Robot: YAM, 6 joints.
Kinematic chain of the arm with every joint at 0, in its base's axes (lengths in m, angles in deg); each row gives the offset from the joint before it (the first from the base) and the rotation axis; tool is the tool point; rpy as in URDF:
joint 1: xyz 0 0 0.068 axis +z
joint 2: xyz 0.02 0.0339 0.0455 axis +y
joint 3: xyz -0.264 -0.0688 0 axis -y
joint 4: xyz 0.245 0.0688 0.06 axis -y
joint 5: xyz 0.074 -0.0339 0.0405 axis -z
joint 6: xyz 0.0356 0 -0.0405 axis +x
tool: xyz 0 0 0 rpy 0 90 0
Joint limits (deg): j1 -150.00..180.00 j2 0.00..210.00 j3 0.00..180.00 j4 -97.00..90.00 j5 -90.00..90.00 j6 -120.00..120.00
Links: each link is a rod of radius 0.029 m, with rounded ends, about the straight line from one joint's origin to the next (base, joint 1, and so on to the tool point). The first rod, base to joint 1, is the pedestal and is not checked.
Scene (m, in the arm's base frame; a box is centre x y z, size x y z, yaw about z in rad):
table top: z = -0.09
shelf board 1: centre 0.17 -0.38 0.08 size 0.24 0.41 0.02 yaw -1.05
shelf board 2: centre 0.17 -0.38 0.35 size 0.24 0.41 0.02 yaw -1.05
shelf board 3: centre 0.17 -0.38 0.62 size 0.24 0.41 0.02 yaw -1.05
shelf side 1: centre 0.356 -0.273 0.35 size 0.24 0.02 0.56 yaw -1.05
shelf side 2: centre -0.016 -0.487 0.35 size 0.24 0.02 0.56 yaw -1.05
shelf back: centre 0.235 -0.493 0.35 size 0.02 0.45 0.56 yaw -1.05
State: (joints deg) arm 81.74 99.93 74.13 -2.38 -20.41 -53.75
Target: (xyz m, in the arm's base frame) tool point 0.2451 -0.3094 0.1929
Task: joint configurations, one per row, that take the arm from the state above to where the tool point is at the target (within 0.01 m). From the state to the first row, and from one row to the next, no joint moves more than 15 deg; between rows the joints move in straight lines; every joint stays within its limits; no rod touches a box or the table.
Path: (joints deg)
1: 67.62 95.99 69.90 -5.69 -19.34 -53.75
2: 53.51 92.04 65.66 -9.00 -18.27 -53.75
3: 39.39 88.10 61.43 -12.32 -17.21 -53.75
4: 25.28 84.15 57.19 -15.63 -16.14 -53.75
5: 11.16 80.21 52.96 -18.94 -15.07 -53.75
6: -2.95 76.26 48.72 -22.25 -14.00 -53.75
7: -17.07 72.32 44.49 -25.56 -12.93 -53.75
8: -31.19 68.38 40.25 -28.87 -11.86 -53.75
9: -45.30 64.43 36.02 -32.19 -10.80 -53.75
10: -47.66 77.63 46.10 -23.10 -10.02 -53.75
11: -50.02 90.83 56.18 -14.02 -9.23 -53.75
12: -52.37 104.03 66.26 -4.94 -8.45 -53.75

